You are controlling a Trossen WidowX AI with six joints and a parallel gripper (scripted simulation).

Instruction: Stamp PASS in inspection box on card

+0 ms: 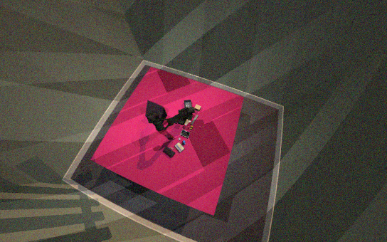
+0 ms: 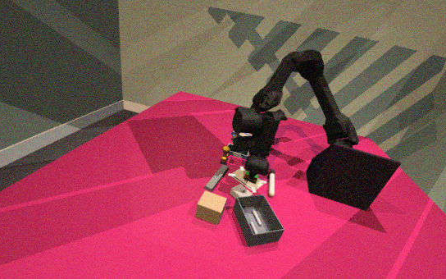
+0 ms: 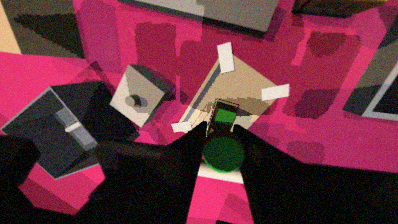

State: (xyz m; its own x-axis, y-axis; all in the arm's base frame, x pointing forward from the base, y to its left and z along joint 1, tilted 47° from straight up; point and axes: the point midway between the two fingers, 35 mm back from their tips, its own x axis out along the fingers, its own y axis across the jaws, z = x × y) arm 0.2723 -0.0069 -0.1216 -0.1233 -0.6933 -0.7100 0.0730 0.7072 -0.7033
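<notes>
Now: gripper tip 10 mm short of the white card and 20 mm above it. The rest, counted from my gripper tip: grey block 20 mm ahead, 80 mm to the left; then white cylinder 70 mm behind, 30 mm to the right, 10 mm below; then green-topped stamp right at my gripper tip.
</notes>
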